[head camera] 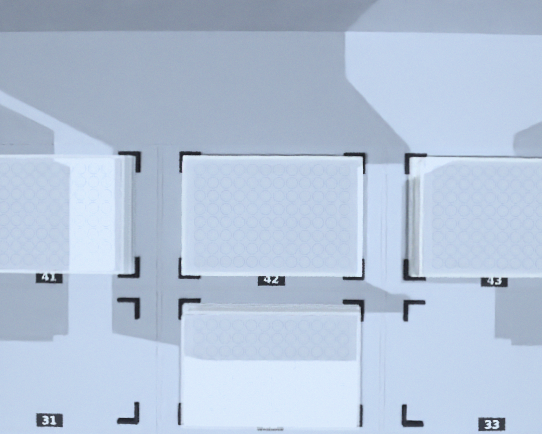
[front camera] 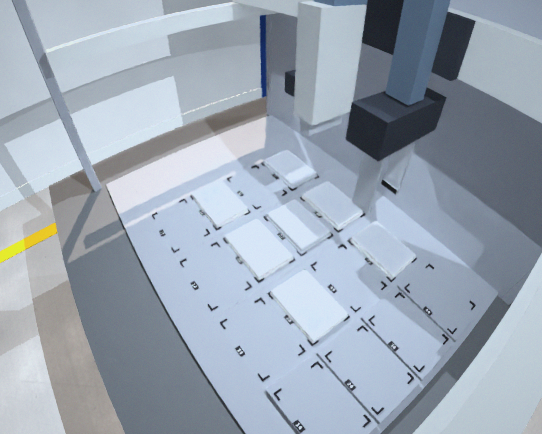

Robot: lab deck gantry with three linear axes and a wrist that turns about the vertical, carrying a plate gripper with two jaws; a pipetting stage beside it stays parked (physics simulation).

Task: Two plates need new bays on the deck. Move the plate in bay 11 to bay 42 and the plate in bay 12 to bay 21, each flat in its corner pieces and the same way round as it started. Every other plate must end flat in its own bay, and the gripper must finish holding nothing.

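Frame: origin at the robot's base, x ahead, y right, z down, level; metres.
Seen in the pictures: gripper, fingertip midpoint: (front camera: 376,197); robot's base at its link origin: (front camera: 153,215).
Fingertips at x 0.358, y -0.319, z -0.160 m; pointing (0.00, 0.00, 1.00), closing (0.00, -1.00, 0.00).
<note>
Offsets run from my fingertips to a thing's top centre. "*": to the spot under its first point.
A pale plate @(dx -0.130, dy -0.045, dz +0.146 m) (front camera: 332,204) (head camera: 272,215) lies flat within the corner pieces of bay 42. Another pale plate @(dx -0.294, dy +0.169, dz +0.146 m) (front camera: 220,202) lies in bay 21 and looks flat in the front view. Bay 11 @(* dx -0.293, dy +0.321, dz +0.160 m) (front camera: 162,233) and bay 12 @(* dx -0.131, dy +0.322, dz +0.160 m) (front camera: 194,285) hold no plate. The gripper (front camera: 377,198) is raised above the far part of the deck near bay 42, its two jaws apart with no plate between them. It does not show in the head view. Which way round the plates face cannot be told.
Other plates lie in bay 41 @(* dx -0.288, dy -0.042, dz +0.146 m) (front camera: 290,167) (head camera: 35,215), bay 43 @(* dx +0.035, dy -0.038, dz +0.146 m) (front camera: 382,248) (head camera: 485,220), bay 32 @(* dx -0.122, dy +0.065, dz +0.146 m) (front camera: 299,225) (head camera: 272,390), bay 22 @(* dx -0.123, dy +0.172, dz +0.146 m) (front camera: 258,248) and bay 23 @(* dx +0.040, dy +0.171, dz +0.146 m) (front camera: 310,305). The parked pipetting stage (front camera: 327,65) stands left of the gripper in the front view.
</note>
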